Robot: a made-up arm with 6 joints. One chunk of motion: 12 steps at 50 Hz.
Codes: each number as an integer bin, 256 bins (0 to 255) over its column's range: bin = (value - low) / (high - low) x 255, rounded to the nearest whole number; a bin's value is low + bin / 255 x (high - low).
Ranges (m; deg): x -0.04..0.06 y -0.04..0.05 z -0.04..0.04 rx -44..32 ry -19..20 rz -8..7
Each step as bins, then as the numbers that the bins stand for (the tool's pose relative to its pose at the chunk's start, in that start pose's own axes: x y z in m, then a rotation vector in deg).
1 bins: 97 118 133 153 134 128
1 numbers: -0.0020 0.0016 0.0017 1.60 1.49 -0.47
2 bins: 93 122 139 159 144 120
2 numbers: -0.0035 0.0031 0.0036 3.39 3.02 -0.94
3 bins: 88 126 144 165 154 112
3 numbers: -0.0055 0.0045 0.0052 5.18 4.55 -1.41
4 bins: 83 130 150 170 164 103
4 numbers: -0.0075 0.0059 0.0071 6.67 6.08 -1.94
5 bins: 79 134 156 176 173 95
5 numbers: -0.0090 0.0073 0.0089 8.45 7.46 -2.41
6 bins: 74 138 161 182 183 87
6 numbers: -0.0110 0.0087 0.0105 10.24 8.99 -2.88
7 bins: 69 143 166 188 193 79
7 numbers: -0.0129 0.0105 0.0121 12.03 10.52 -3.35
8 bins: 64 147 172 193 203 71
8 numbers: -0.0149 0.0119 0.0140 13.52 12.05 -3.82
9 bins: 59 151 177 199 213 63
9 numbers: -0.0169 0.0133 0.0155 15.31 13.58 -4.29
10 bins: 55 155 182 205 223 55
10 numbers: -0.0184 0.0147 0.0171 17.10 15.11 -4.76
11 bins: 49 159 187 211 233 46
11 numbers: -0.0208 0.0161 0.0187 18.89 16.64 -5.29
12 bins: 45 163 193 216 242 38
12 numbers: -0.0224 0.0175 0.0205 20.38 18.01 -5.76
